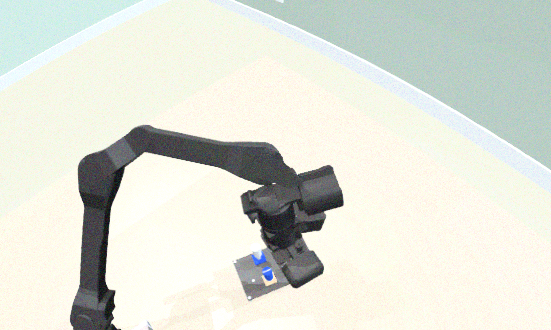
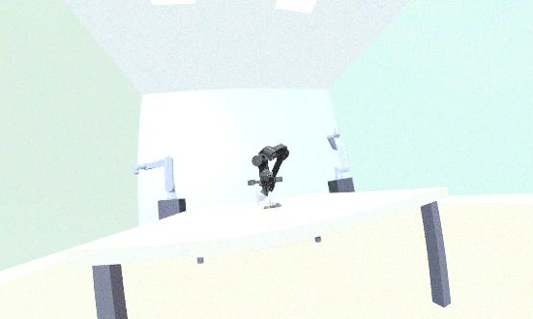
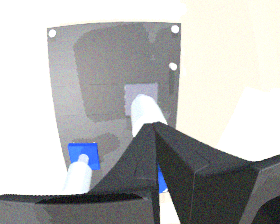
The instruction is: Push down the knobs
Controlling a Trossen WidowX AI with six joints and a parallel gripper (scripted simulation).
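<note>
My gripper tip is 40 mm past the blue knob, 20 mm above it and 10 mm to the right of it. The rest, counted from my gripper tip: white knob: 10 mm below.
</note>
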